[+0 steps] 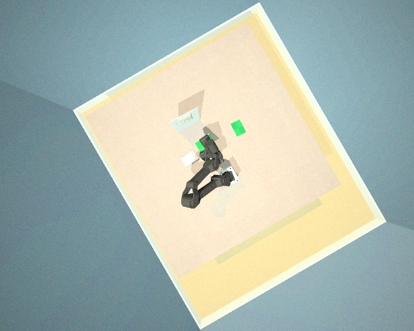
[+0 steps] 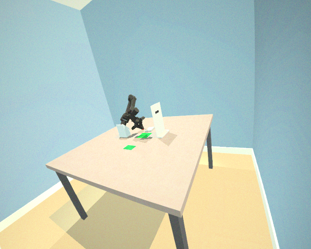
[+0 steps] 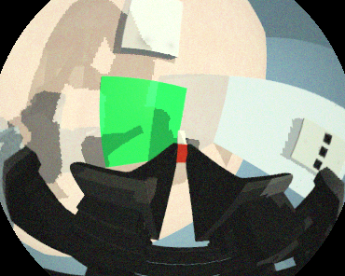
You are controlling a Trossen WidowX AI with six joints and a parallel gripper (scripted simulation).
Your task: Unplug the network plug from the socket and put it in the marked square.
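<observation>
The green square is 70 mm below my gripper tip and 10 mm behind it. Also, from my gripper tip: upright panel 170 mm ahead, 70 mm above, 60 mm to the left; plug right at my gripper tip.
</observation>
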